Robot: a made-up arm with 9 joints. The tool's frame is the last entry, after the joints.
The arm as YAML. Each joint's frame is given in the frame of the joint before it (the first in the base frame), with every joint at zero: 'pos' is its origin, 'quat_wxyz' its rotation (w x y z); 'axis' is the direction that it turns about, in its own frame. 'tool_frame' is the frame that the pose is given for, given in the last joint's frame.
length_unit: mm
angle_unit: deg
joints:
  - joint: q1
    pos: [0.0, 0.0, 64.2]
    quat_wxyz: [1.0, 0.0, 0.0, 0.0]
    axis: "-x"
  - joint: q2
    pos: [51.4, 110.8, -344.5]
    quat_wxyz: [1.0, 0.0, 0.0, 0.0]
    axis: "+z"
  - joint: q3
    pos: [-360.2, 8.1, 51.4]
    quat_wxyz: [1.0, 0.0, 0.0, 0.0]
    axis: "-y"
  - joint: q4
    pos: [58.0, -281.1, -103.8]
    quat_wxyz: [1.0, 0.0, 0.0, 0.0]
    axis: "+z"
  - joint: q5
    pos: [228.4, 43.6, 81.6]
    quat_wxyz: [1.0, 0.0, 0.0, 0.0]
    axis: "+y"
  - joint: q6
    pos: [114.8, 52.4, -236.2]
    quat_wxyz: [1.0, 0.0, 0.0, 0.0]
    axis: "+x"
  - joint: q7
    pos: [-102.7, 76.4, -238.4]
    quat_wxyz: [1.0, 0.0, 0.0, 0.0]
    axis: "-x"
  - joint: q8
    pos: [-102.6, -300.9, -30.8]
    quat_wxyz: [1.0, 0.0, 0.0, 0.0]
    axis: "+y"
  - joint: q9
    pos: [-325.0, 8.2, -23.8]
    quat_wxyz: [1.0, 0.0, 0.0, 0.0]
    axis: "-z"
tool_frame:
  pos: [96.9, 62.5, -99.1]
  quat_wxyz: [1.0, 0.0, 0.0, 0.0]
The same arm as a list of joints. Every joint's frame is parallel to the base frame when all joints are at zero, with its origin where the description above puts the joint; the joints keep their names.
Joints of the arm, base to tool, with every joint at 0 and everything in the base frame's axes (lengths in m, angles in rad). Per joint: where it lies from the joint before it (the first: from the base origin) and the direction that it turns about. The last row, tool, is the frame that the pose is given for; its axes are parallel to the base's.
q1: origin 0 0 0.0642 axis -1 0 0
q2: origin 0.0514 0.1108 -0.3445 axis 0 0 1
q3: origin -0.3602 0.0081 0.0514 axis 0 -1 0
q4: origin 0.058 -0.2811 -0.1038 axis 0 0 1
q5: origin 0.2284 0.0436 0.0816 axis 0 1 0
q6: origin 0.1148 0.0524 -0.2362 axis 1 0 0
q7: origin -0.1027 0.0764 -0.2384 axis -1 0 0
q8: origin -0.1026 -0.3009 -0.0308 axis 0 1 0
q9: origin -0.325 0.0082 -0.0238 axis 0 0 -1
tool: origin 0.0969 0.0625 -0.0991

